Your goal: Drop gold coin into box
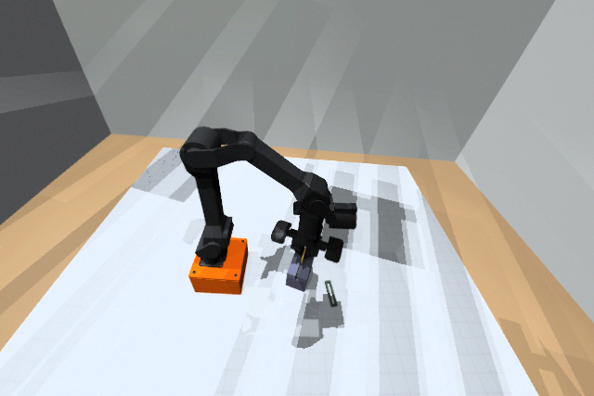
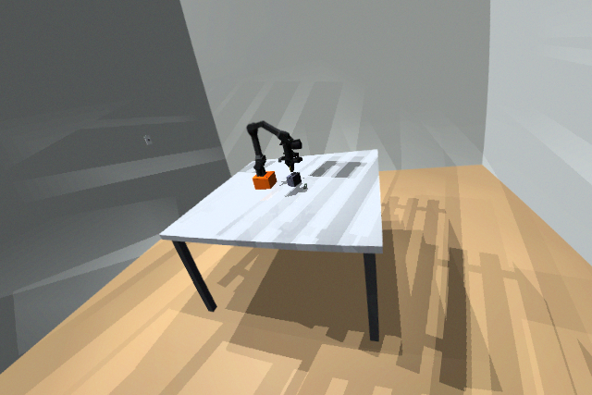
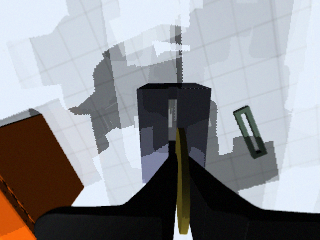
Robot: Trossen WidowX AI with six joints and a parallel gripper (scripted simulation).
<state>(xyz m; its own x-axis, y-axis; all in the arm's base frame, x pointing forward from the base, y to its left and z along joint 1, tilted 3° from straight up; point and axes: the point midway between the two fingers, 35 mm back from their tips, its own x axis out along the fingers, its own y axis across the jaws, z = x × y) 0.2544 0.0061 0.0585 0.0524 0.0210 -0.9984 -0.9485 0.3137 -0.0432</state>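
Now: gripper tip 20 mm below the gold coin.
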